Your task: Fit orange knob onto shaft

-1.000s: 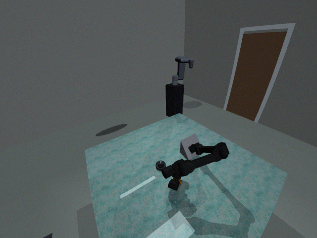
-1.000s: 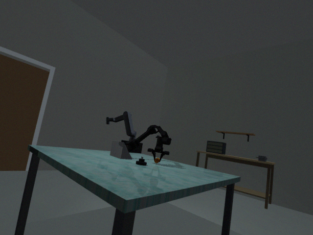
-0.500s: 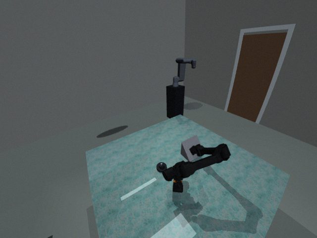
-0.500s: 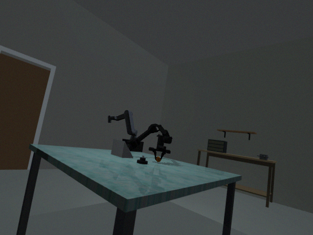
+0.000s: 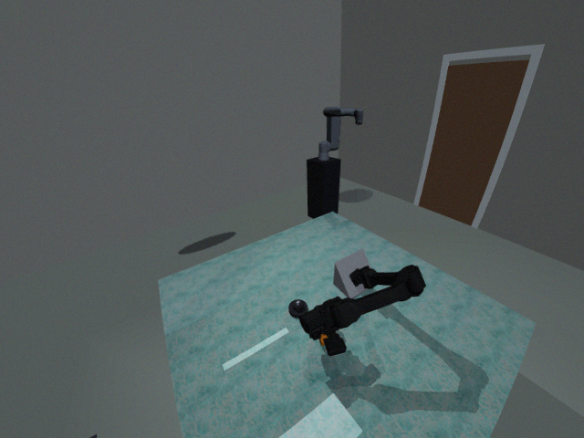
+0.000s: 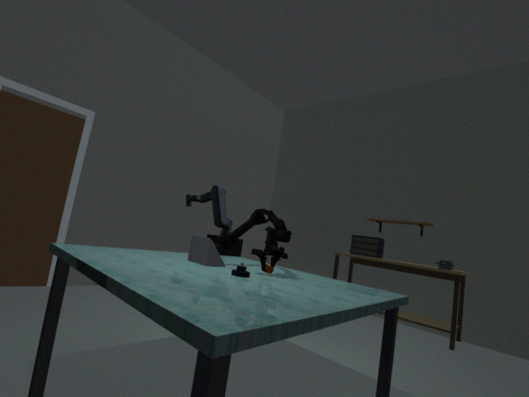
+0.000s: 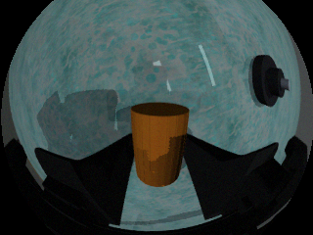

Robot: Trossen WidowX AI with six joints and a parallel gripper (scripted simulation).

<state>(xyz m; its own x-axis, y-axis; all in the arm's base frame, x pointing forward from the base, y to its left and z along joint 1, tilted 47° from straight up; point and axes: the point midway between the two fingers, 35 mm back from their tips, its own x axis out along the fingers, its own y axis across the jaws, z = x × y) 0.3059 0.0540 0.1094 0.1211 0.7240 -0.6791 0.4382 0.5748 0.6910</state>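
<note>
My gripper tip is now 10 mm to the left of the orange knob, 10 mm below it and 10 mm short of it. The rest, counted from my gripper tip: round black pedestal: 190 mm to the right, 10 mm behind, 10 mm above.
</note>
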